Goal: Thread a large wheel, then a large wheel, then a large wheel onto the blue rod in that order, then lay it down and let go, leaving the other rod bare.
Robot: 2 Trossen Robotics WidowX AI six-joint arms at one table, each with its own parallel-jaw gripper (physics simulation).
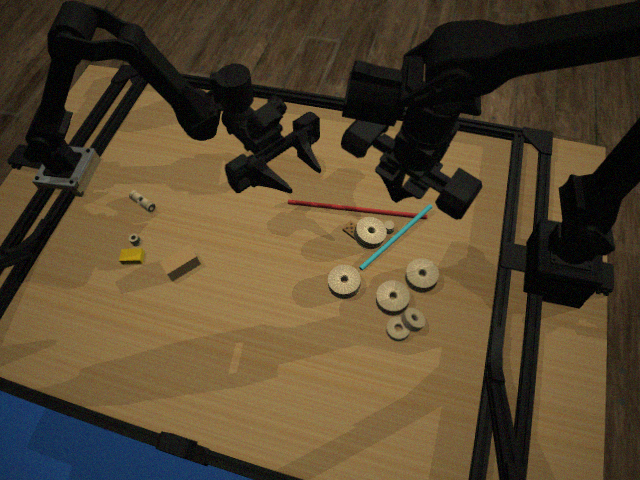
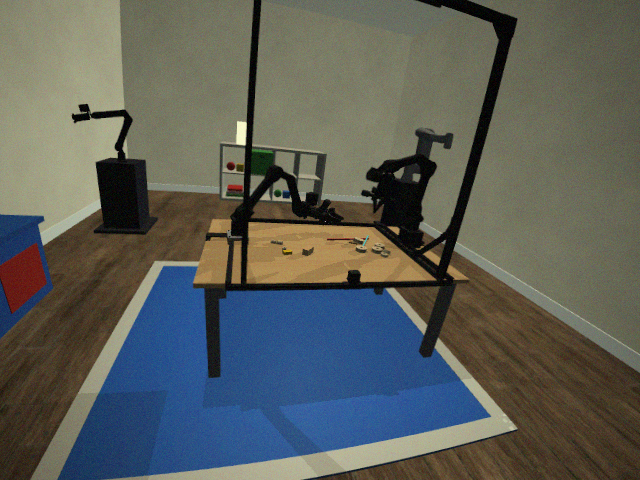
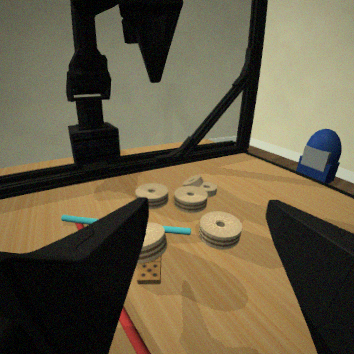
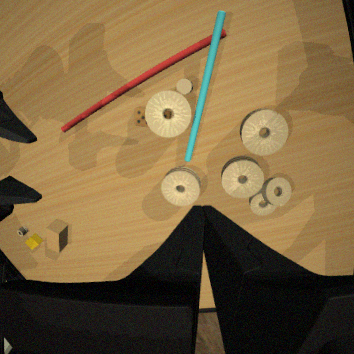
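Where they show: left gripper, fingertip midpoint: (image 1: 306, 181) (image 2: 342, 220) (image 3: 207, 206) (image 4: 35, 171); right gripper, fingertip midpoint: (image 1: 395, 199) (image 2: 373, 213) (image 3: 155, 81) (image 4: 201, 213); left arm's base at its link origin: (image 1: 63, 164) (image 2: 237, 233); right arm's base at its link origin: (image 1: 570, 249) (image 2: 412, 229) (image 3: 91, 126).
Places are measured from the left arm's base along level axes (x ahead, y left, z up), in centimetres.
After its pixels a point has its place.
Observation:
The blue rod (image 1: 395, 237) @[x 69.0, y -6.3, z -2.3 cm] (image 2: 365, 241) @[x 68.9, y -6.6, z -2.3 cm] (image 3: 177, 230) @[x 64.5, y -11.4, z -2.9 cm] (image 4: 204, 92) @[x 69.6, y -5.8, z -2.3 cm] lies bare, its far end across the red rod (image 1: 356, 209) @[x 61.2, y -0.9, z -2.9 cm] (image 3: 131, 330) @[x 56.1, y -0.7, z -2.7 cm] (image 4: 142, 78) @[x 63.3, y -0.8, z -2.8 cm], which is bare too. Several large wheels lie flat: one (image 1: 362, 236) @[x 63.3, y -7.9, z -0.6 cm] (image 4: 156, 120) @[x 63.1, y -6.2, z -0.7 cm] beside the blue rod, one (image 1: 335, 281) @[x 59.9, y -16.8, z -1.6 cm] (image 3: 220, 239) @[x 59.3, y -14.1, z -2.0 cm] (image 4: 170, 189) @[x 60.0, y -15.7, z -1.6 cm] off its near end, one (image 1: 414, 279) @[x 73.1, y -14.4, z -1.7 cm] (image 3: 152, 201) @[x 71.9, y -11.8, z -2.3 cm] (image 4: 275, 142) @[x 75.2, y -14.6, z -1.6 cm] and another (image 1: 384, 299) @[x 68.5, y -18.8, z -1.7 cm] (image 3: 190, 204) @[x 67.7, y -16.2, z -2.2 cm] (image 4: 232, 182) @[x 68.5, y -17.8, z -1.6 cm] to the right. My left gripper (image 1: 305, 181) @[x 53.4, y -4.8, z 9.5 cm] (image 3: 207, 206) @[x 53.4, y -4.8, z 9.5 cm] is open and empty above the table. My right gripper (image 1: 397, 198) @[x 68.3, y -10.5, z 15.3 cm] (image 4: 201, 213) @[x 68.3, y -10.5, z 15.3 cm] is shut on nothing, above the table.
Two smaller wheels (image 1: 418, 323) @[x 74.4, y -22.3, z -1.4 cm] (image 1: 391, 333) @[x 70.3, y -24.3, z -2.4 cm] lie together below the large ones. A dotted block (image 1: 349, 227) @[x 60.5, y -5.0, z -2.9 cm] (image 3: 149, 273) @[x 60.5, y -4.9, z -2.9 cm] and a pale disc (image 1: 389, 226) @[x 67.7, y -4.3, z -1.9 cm] (image 4: 184, 86) @[x 67.7, y -4.1, z -1.9 cm] touch or adjoin one wheel. A yellow block (image 1: 131, 255) @[x 21.8, y -17.1, z -2.2 cm], a brown block (image 1: 184, 268) @[x 32.8, y -18.3, z -2.0 cm] and a pale cylinder (image 1: 141, 200) @[x 19.4, y -5.3, z -1.8 cm] lie left.

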